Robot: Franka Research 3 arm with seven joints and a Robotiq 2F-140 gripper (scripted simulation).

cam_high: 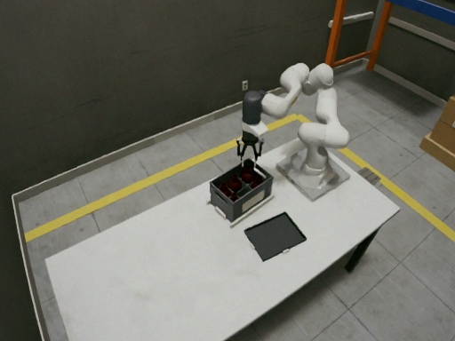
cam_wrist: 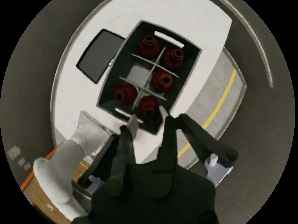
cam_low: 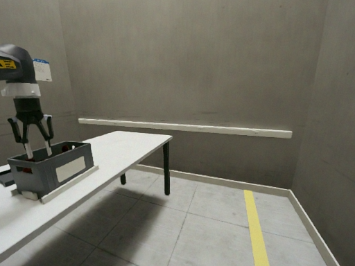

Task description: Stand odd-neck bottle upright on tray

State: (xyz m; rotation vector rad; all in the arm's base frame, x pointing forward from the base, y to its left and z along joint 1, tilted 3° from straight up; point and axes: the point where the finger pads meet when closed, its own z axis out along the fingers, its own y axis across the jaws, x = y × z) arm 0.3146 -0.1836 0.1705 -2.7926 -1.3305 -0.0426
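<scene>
Right now the dark grey crate is 9 cm ahead of my hand, 5 cm to the left of it and 13 cm below it. Round my hand: flat black tray: 8 cm ahead, 34 cm to the left, 20 cm below.
</scene>
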